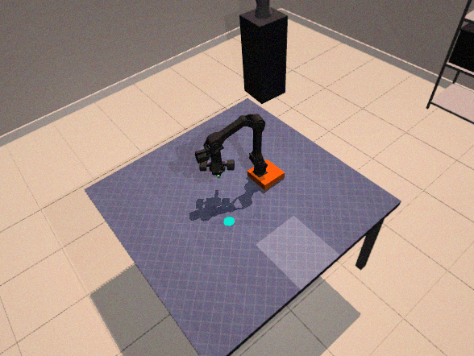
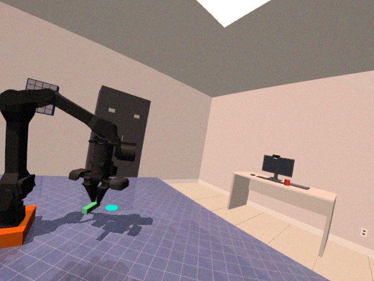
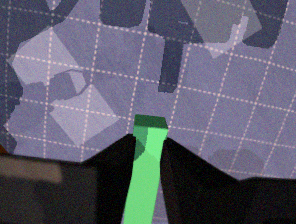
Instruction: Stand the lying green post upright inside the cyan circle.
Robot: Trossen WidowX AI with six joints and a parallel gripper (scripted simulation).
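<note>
The cyan circle lies 8 cm ahead of my gripper tip, 21 cm to the left of it and 12 cm below it. Round my gripper tip: green post: 1 cm behind, 2 cm to the right.
</note>
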